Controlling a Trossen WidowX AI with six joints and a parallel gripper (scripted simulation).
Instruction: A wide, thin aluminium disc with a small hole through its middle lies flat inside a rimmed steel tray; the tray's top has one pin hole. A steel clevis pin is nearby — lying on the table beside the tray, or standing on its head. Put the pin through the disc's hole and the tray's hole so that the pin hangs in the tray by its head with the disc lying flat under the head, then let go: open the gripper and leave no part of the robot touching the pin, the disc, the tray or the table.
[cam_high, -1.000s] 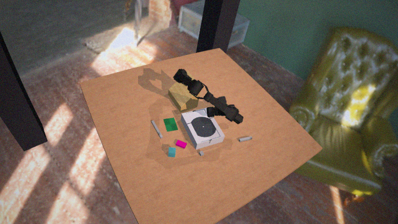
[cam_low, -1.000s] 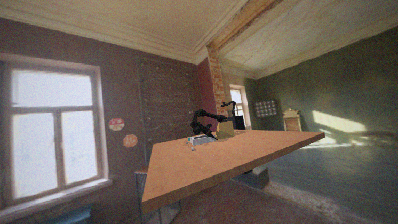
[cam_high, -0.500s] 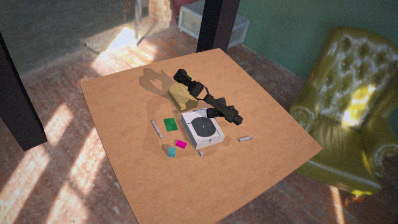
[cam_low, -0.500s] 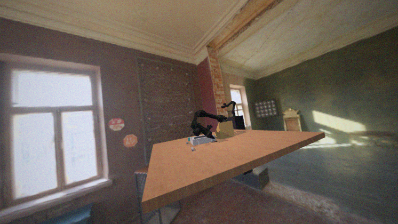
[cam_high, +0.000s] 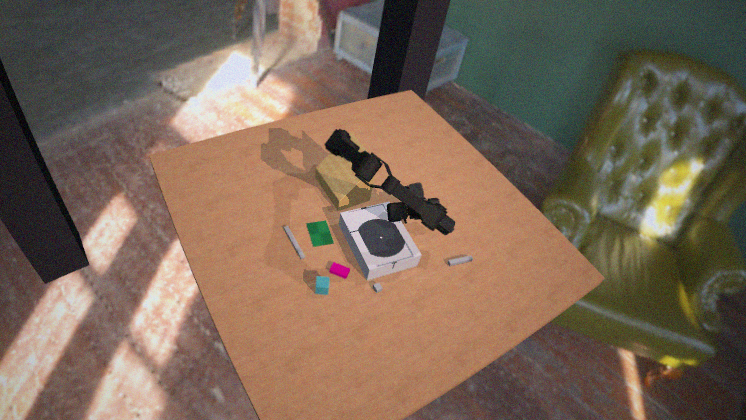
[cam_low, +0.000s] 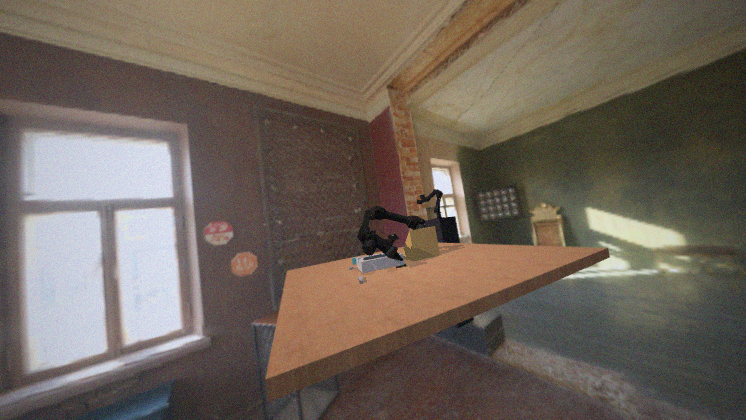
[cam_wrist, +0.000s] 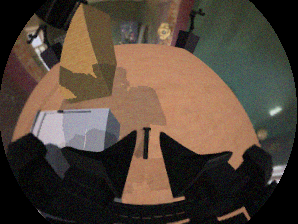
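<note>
Now: the dark clevis pin 3 cm below my gripper tip and 1 cm ahead of it. Round my gripper tip: green tile: 30 cm to the right, 8 cm behind, 4 cm below; then dark grey disc: 17 cm to the right, 7 cm ahead, 2 cm above; then rimmed tray: 16 cm to the right, 6 cm ahead.
</note>
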